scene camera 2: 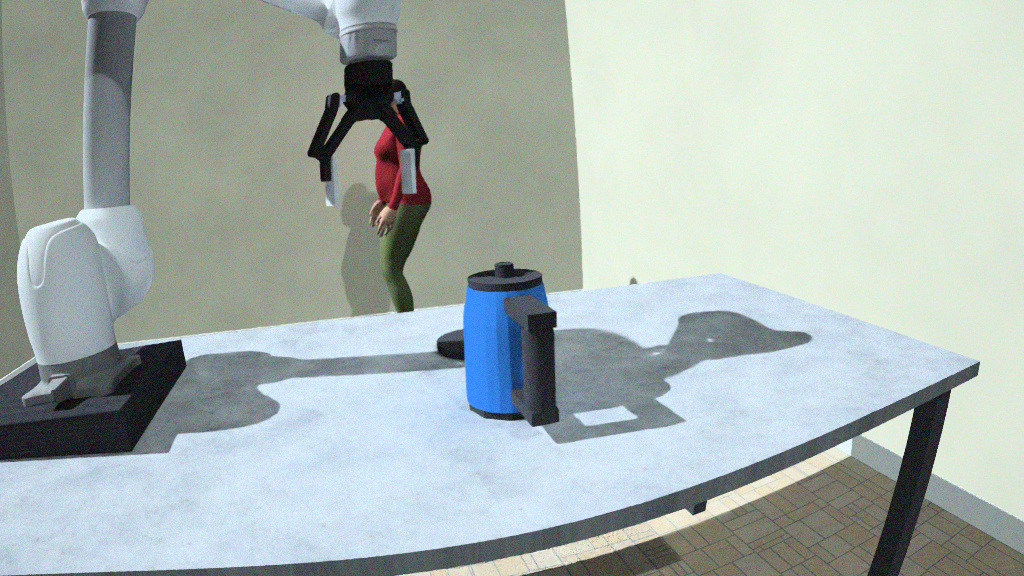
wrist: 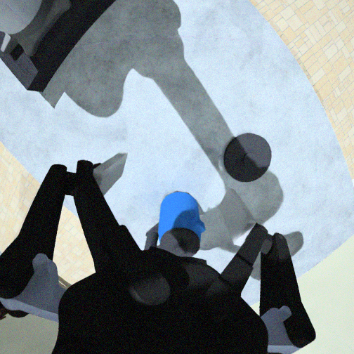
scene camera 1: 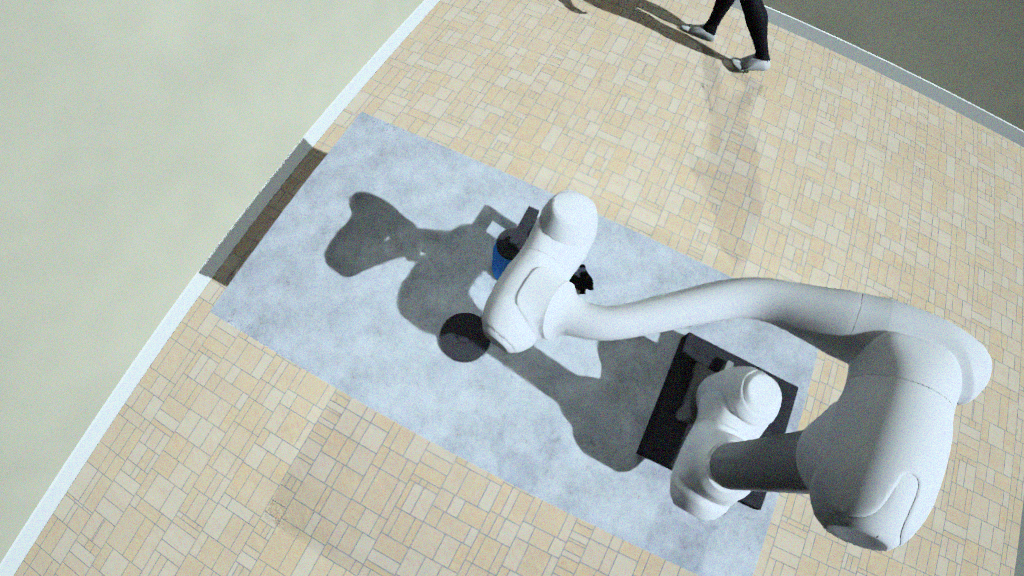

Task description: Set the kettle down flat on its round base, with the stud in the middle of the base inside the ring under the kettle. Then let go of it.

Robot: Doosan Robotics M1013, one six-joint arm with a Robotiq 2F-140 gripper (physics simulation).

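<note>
A blue kettle [scene camera 1: 499, 263] [scene camera 2: 490, 351] [wrist: 178, 209] with a dark lid and handle stands upright on the table, beside its base. The ring under it is hidden. The round dark base [scene camera 1: 455, 348] [scene camera 2: 448, 346] [wrist: 256, 167] lies flat on the table, partly behind the kettle in scene camera 2. Its stud is faint in the shade in the wrist view. My gripper [scene camera 2: 369, 184] [wrist: 175, 180] is open and empty, pointing down. It hangs high above the table, up and to the left of the kettle in scene camera 2. The arm mostly hides it in scene camera 1.
The arm stands on a black mounting block [scene camera 1: 662, 422] [scene camera 2: 64, 429] at one end of the grey table [scene camera 1: 286, 286] [scene camera 2: 358, 494]. The arm's shadow crosses the table and part of the base. A person [scene camera 1: 753, 35] [scene camera 2: 401, 236] is on the floor beyond the table.
</note>
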